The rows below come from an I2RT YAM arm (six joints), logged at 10 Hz.
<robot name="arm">
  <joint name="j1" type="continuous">
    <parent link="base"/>
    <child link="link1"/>
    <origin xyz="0 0 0.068" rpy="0 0 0"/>
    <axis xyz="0 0 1"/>
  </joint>
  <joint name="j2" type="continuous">
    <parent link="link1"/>
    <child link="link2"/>
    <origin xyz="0.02 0.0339 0.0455" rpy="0 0 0"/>
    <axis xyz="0 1 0"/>
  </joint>
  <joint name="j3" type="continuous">
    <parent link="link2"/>
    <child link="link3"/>
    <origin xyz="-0.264 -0.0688 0" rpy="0 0 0"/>
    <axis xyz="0 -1 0"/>
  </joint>
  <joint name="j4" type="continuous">
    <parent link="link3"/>
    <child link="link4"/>
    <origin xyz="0.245 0.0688 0.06" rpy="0 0 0"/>
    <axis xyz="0 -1 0"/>
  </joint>
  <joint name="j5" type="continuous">
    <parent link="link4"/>
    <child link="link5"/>
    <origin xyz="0.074 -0.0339 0.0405" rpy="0 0 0"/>
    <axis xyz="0 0 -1"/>
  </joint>
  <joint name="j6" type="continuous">
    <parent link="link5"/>
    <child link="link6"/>
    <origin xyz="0.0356 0 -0.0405" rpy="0 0 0"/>
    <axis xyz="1 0 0"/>
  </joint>
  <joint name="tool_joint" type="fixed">
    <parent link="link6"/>
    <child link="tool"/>
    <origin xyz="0 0 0" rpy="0 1.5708 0"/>
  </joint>
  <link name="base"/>
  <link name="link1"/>
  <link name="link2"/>
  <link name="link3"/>
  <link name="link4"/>
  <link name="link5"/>
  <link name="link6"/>
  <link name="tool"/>
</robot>
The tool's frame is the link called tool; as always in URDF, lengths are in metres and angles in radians. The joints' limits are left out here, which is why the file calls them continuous.
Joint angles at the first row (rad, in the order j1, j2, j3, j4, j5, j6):
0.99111, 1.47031, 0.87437, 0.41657, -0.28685, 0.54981
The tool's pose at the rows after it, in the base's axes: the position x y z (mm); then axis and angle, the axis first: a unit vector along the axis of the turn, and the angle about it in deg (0 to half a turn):
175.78 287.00 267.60 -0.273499 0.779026 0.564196 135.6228
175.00 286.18 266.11 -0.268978 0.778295 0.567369 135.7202
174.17 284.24 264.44 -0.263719 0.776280 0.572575 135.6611
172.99 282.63 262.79 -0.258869 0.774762 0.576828 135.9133
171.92 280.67 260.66 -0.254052 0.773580 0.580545 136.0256
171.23 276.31 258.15 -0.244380 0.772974 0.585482 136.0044
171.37 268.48 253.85 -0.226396 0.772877 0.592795 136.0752
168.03 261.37 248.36 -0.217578 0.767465 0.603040 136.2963
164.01 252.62 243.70 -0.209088 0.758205 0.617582 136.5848
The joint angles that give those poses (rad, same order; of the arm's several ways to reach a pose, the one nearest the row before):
0.99132, 1.47273, 0.86947, 0.42622, -0.28687, 0.55665
0.99208, 1.47107, 0.85907, 0.44070, -0.28533, 0.56727
0.99099, 1.46650, 0.84278, 0.46370, -0.28530, 0.57941
0.99115, 1.46203, 0.82874, 0.47988, -0.28686, 0.59258
0.99060, 1.45749, 0.81246, 0.49846, -0.28687, 0.60404
0.98518, 1.44679, 0.78742, 0.52348, -0.28533, 0.62213
0.97125, 1.43031, 0.74766, 0.56174, -0.28516, 0.65431
0.96641, 1.41296, 0.69947, 0.61268, -0.29238, 0.67855
0.95919, 1.38970, 0.64564, 0.67273, -0.30737, 0.70752

